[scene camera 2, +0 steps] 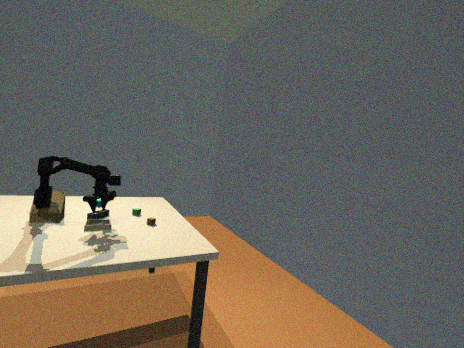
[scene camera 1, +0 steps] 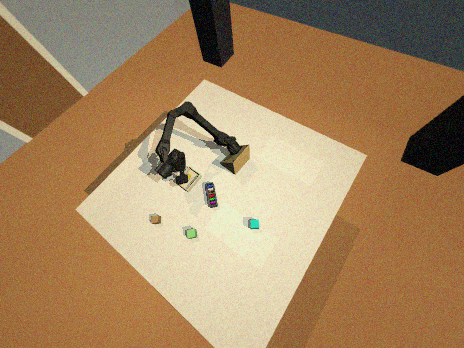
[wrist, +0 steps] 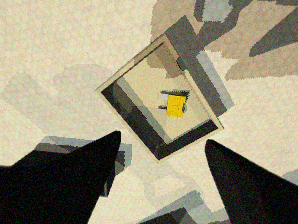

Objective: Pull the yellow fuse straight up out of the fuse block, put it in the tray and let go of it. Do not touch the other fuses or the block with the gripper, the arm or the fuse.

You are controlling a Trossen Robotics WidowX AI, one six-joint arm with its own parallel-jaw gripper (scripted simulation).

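Note:
Nothing is held by my gripper (wrist: 162, 140), which is open. A tray (wrist: 132, 93) is visible to me too.

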